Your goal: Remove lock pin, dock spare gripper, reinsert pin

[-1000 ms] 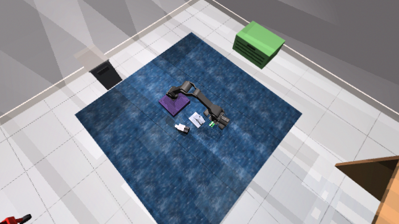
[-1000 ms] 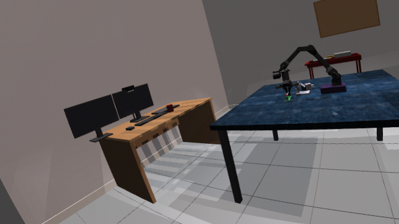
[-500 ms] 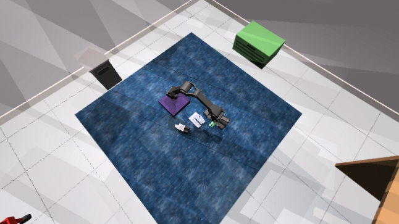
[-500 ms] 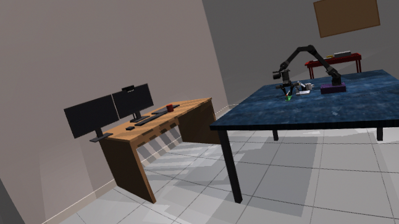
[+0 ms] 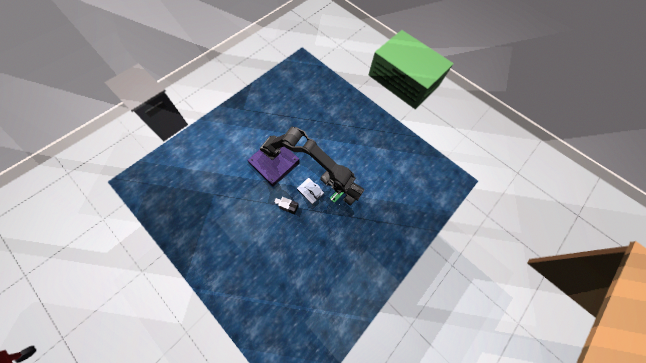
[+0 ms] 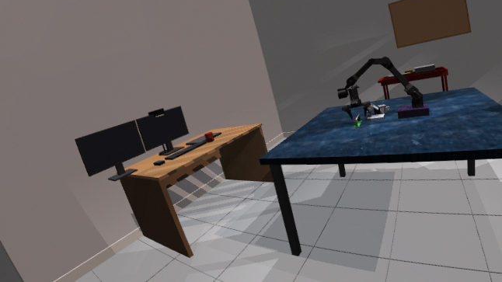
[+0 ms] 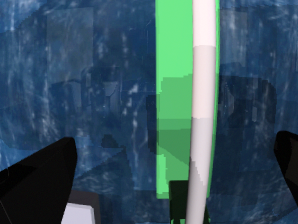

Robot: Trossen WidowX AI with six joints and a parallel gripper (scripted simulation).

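Right now my gripper tip is 2 cm to the right of the green rest, 1 cm short of it and 1 cm above it. Round my gripper tip: mount 9 cm behind, 8 cm to the right, 2 cm above; then spare gripper 22 cm to the right, 14 cm behind, 1 cm below.
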